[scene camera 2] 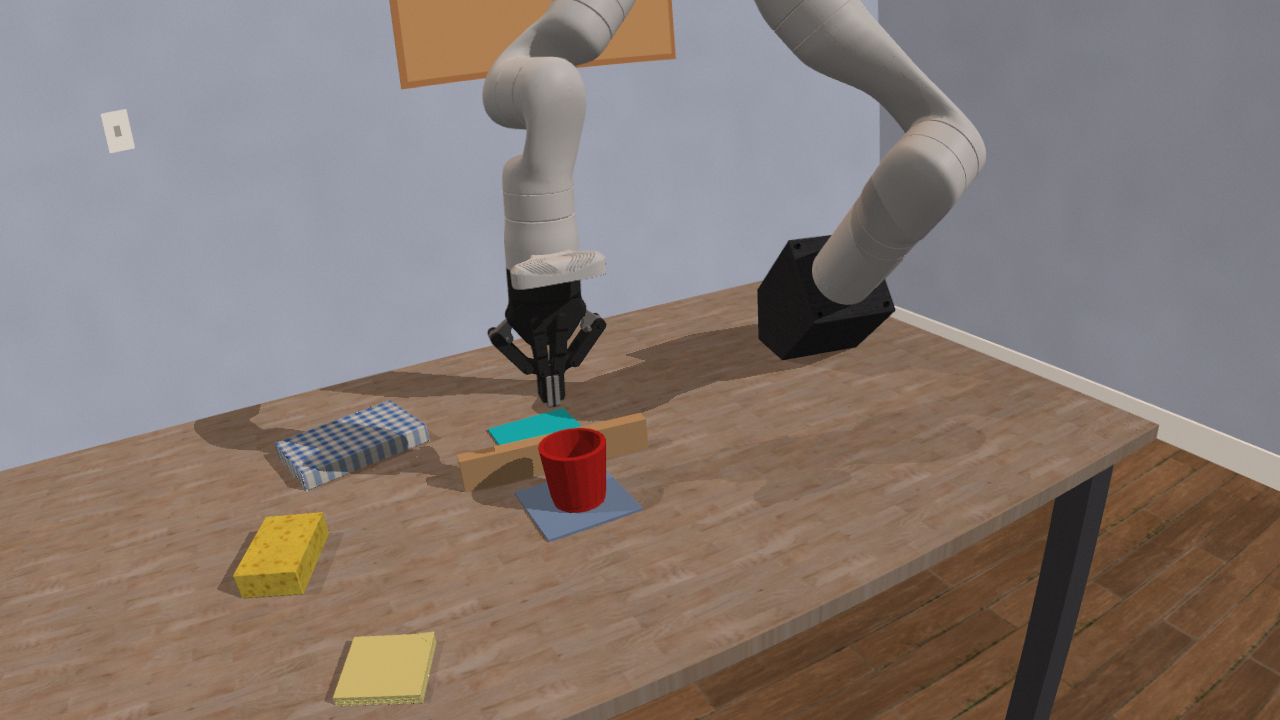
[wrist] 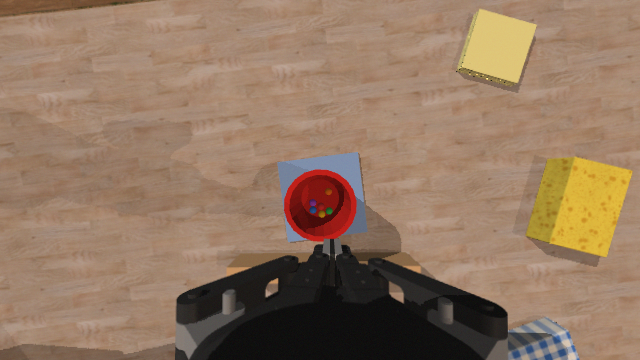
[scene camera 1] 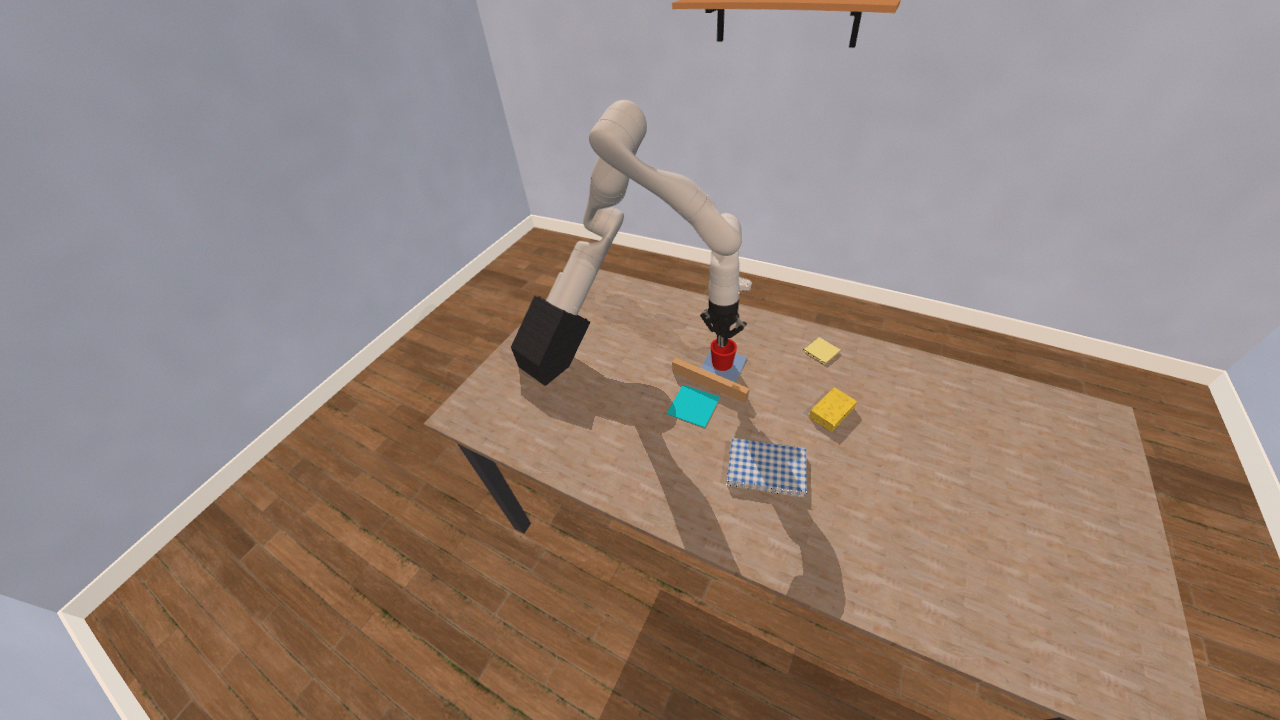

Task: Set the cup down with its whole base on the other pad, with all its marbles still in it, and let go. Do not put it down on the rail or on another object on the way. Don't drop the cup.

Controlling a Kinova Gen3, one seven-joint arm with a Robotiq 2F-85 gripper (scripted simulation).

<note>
The pictures show: the gripper, a red cup, a wooden rail and a grey-blue pad.
The gripper is seen too in the wrist view and in scene camera 1.
</note>
